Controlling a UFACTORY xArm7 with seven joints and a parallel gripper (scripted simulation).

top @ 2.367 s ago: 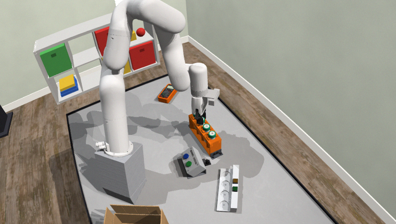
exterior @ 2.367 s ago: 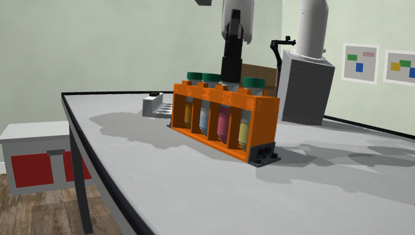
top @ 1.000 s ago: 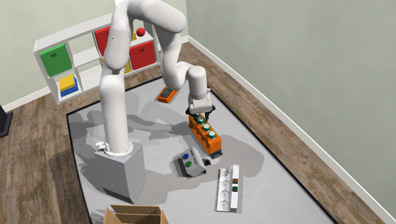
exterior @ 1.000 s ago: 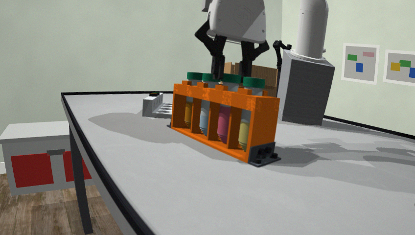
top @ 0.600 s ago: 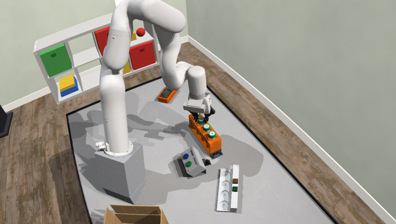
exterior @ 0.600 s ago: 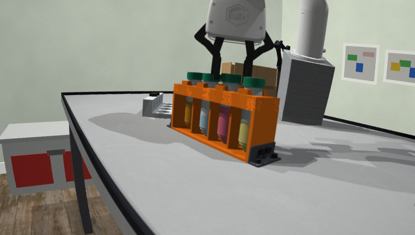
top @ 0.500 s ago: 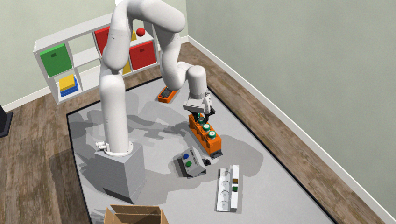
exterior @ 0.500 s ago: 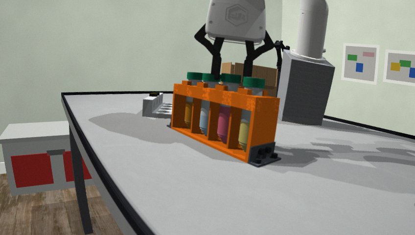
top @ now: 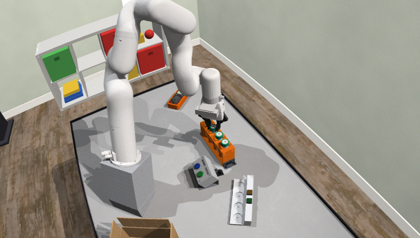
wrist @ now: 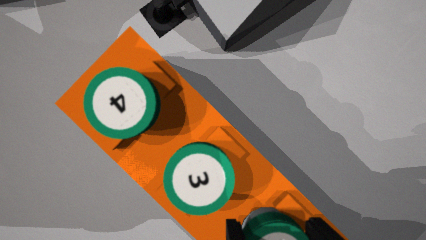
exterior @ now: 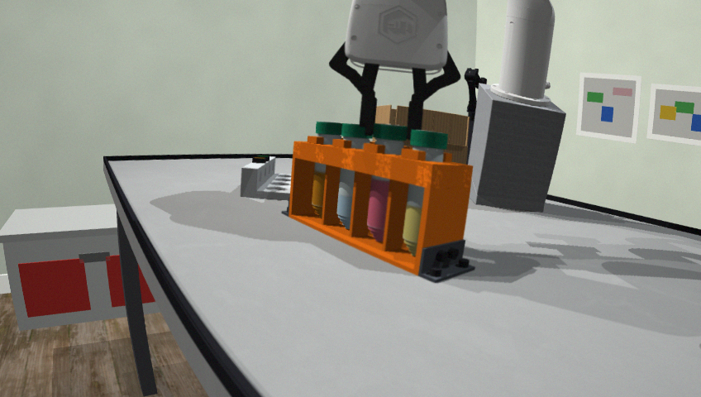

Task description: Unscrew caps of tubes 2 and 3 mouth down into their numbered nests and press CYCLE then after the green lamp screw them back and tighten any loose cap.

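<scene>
Now: hand 1 cm above the cap 2. Also, from my hand: tube 3 threaded neck (5 cm to the right, 1 cm below); cap 1 (5 cm to the left, 2 cm below); cap 3 (5 cm to the right, 2 cm below).
</scene>
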